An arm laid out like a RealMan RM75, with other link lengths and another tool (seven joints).
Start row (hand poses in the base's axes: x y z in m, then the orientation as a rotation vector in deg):
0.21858 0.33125 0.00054 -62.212 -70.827 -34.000
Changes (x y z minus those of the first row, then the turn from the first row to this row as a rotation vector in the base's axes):
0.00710 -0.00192 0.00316 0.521 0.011 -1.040
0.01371 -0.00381 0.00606 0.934 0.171 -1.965
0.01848 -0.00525 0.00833 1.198 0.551 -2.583
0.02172 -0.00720 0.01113 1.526 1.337 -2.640
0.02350 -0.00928 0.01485 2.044 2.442 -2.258
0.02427 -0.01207 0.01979 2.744 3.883 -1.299
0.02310 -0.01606 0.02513 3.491 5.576 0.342
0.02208 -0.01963 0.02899 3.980 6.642 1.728
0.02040 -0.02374 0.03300 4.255 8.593 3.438
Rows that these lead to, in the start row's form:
0.22568 0.32933 0.00370 -62.478 -70.101 -35.077
0.23229 0.32744 0.00660 -62.780 -69.342 -35.913
0.23706 0.32600 0.00887 -63.038 -68.602 -36.296
0.24030 0.32405 0.01167 -62.937 -67.760 -36.040
0.24208 0.32197 0.01539 -62.438 -66.780 -35.362
0.24285 0.31918 0.02033 -61.459 -65.715 -34.148
0.24168 0.31519 0.02567 -60.027 -64.737 -32.301
0.24066 0.31162 0.02953 -58.875 -64.272 -30.891
0.23898 0.30751 0.03354 -57.819 -63.274 -28.599

